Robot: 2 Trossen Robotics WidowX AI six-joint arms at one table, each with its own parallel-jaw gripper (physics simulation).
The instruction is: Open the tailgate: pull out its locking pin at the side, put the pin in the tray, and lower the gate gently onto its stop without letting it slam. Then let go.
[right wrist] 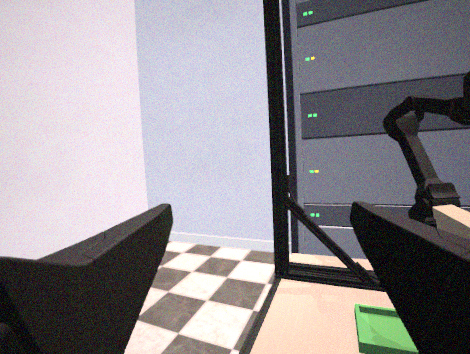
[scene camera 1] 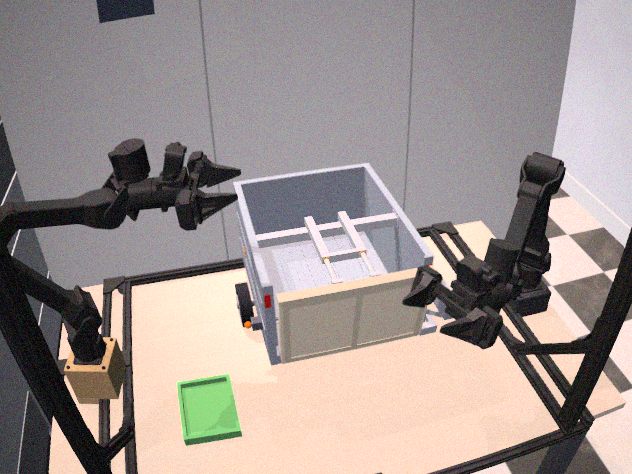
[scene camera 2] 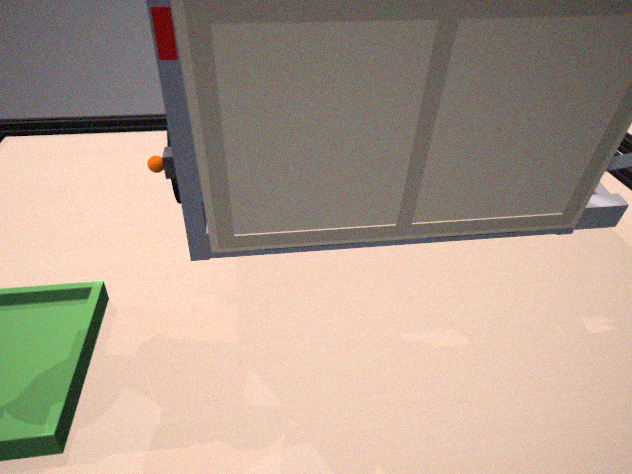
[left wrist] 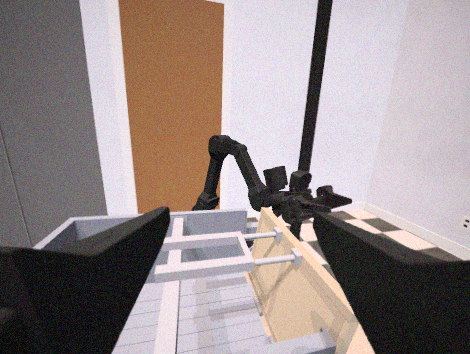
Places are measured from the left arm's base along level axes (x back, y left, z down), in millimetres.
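Where they show: left gripper, fingertip midpoint: (scene camera 1: 239,183) (left wrist: 242,216); right gripper, fingertip midpoint: (right wrist: 260,211) (scene camera 1: 421,315) (left wrist: 341,205); left arm's base, link origin: (scene camera 1: 90,353); right arm's base, link origin: (scene camera 1: 526,283).
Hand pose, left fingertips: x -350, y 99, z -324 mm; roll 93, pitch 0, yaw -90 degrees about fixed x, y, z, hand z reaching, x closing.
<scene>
Each offset is from my left fingertips to the top centre of the thing. "spot": to the spot under its first point. Level surfaces: height alone.
The tan tailgate (scene camera 1: 319,323) (scene camera 2: 321,127) (left wrist: 287,290) stands upright, closing the rear of the grey trailer box {spot: dx -113, dy +298, dz +212 mm} (scene camera 1: 301,196). The locking pin's orange knob (scene camera 1: 247,324) (scene camera 2: 155,163) sticks out at a small bracket low on the box's left side in the scene views; the pin's shaft is hidden. The green tray {dx +103, dy -166, dz +412 mm} (scene camera 1: 208,408) (scene camera 2: 40,346) (right wrist: 382,327) lies on the table at front left, with no pin in it. My left gripper (scene camera 1: 238,184) (left wrist: 242,216) is open and empty, high beside the box's upper left edge. My right gripper (scene camera 1: 422,316) (right wrist: 260,211) is open and empty, before the tailgate's right end.
A pale frame {spot: dx -130, dy +31, dz +146 mm} (scene camera 1: 313,237) (left wrist: 205,270) with two rods reaches from a crossbar inside the box to the gate's inner face. A black wheel {dx +31, dy +109, dz +330 mm} (scene camera 1: 245,305) is near the knob. A wooden block (scene camera 1: 95,380) stands under a black post at left. Dark rails edge the table {dz +433 mm} (scene camera 1: 357,408).
</scene>
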